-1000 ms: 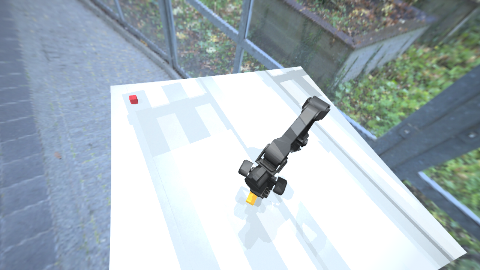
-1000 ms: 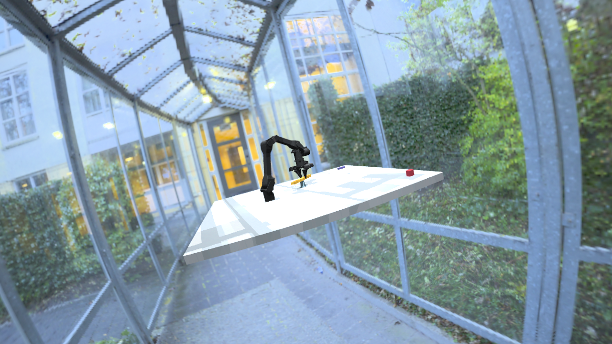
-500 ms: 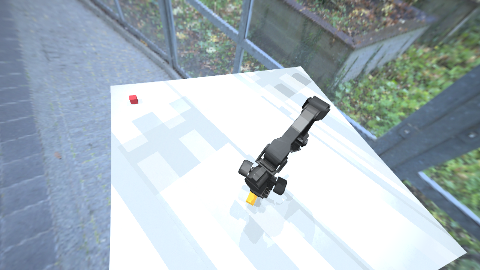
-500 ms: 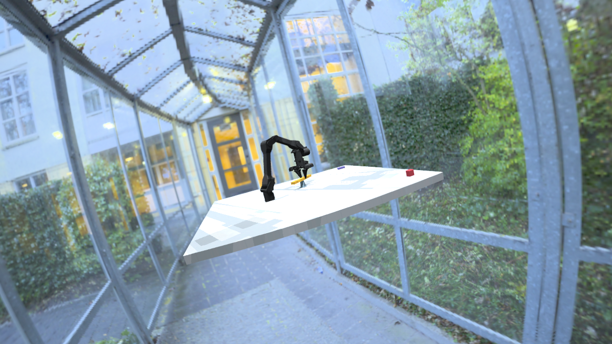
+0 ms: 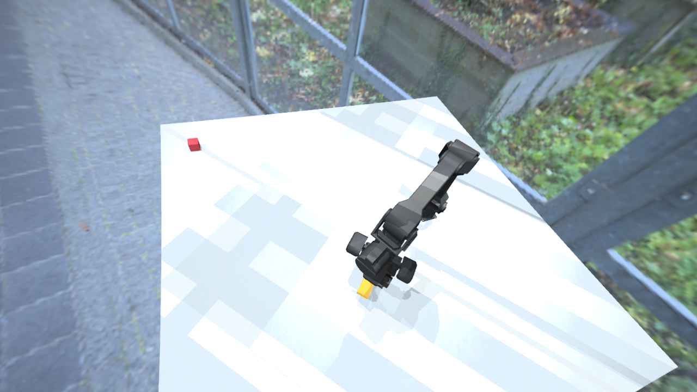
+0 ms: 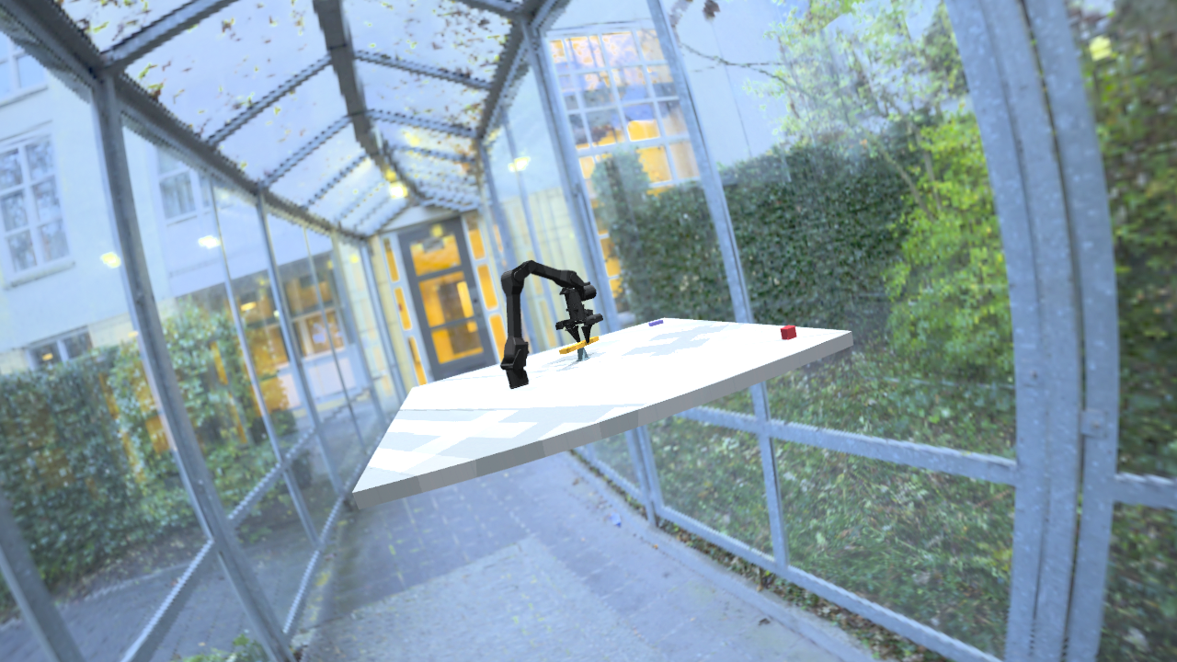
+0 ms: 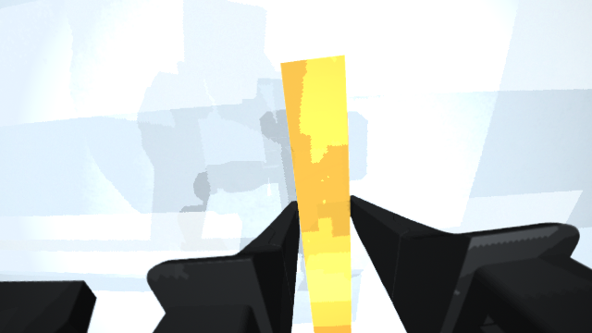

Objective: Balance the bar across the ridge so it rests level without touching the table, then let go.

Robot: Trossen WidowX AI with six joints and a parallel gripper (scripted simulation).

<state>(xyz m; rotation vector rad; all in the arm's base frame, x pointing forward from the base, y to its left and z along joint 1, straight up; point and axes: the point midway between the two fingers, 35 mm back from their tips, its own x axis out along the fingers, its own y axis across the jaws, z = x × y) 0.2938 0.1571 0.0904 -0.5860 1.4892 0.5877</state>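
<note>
Now: the bar 2 cm behind my gripper tip and 2 cm to the right of it. From my gripper tip the other things lie so: purple piece 45 cm ahead, 34 cm to the left, 5 cm below; then red cube 45 cm ahead, 66 cm to the right, 4 cm below.
</note>
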